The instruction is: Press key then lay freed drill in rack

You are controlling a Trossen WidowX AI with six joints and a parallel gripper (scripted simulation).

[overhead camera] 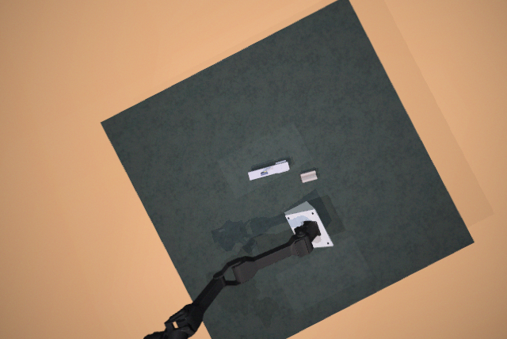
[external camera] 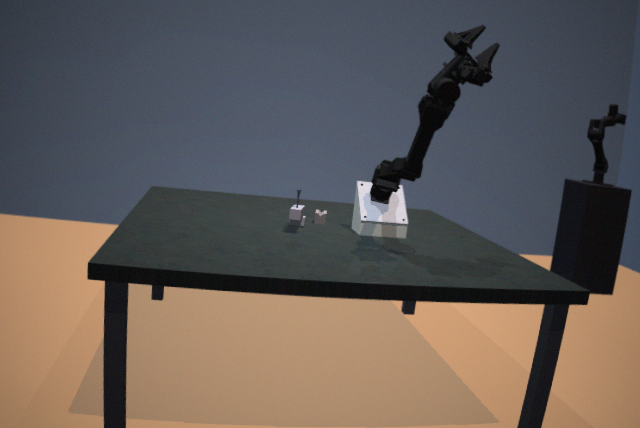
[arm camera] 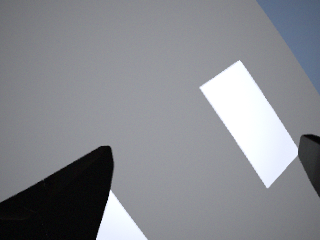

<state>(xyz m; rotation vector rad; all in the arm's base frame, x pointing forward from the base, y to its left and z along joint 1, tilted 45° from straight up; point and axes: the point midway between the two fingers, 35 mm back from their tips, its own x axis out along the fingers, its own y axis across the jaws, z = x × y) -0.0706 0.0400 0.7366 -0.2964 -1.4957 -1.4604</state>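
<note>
Right now the drill is 59 cm below my gripper tip, 49 cm to the right of it and 43 cm ahead of it. From my gripper tip the other things lie so: rack (63 cm to the right, 62 cm below, 34 cm ahead); then housing (59 cm below, 47 cm to the right, 43 cm ahead).
</note>
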